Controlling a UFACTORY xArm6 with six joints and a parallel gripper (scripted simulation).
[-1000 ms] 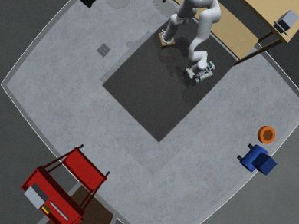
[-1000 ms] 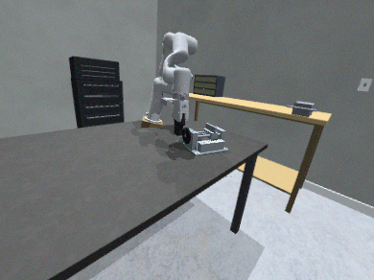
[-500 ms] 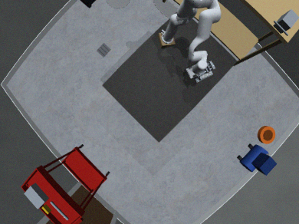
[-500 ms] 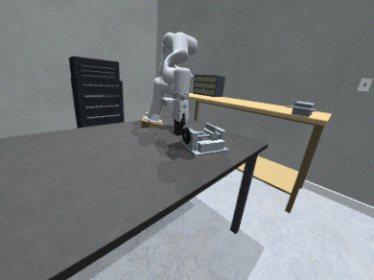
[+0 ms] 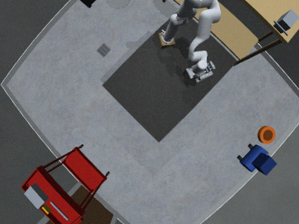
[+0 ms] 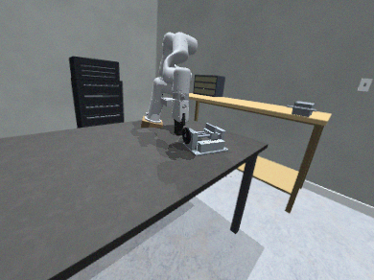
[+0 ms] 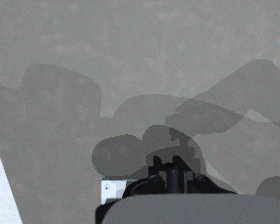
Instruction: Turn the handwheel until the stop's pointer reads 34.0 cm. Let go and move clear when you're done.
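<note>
Right now my hand is 1 cm to the right of the upright knob. Also, from my hand: handwheel 1 cm ahead, 2 cm to the left, 1 cm below; sliding stop 9 cm ahead, 16 cm to the left, 1 cm below.
</note>
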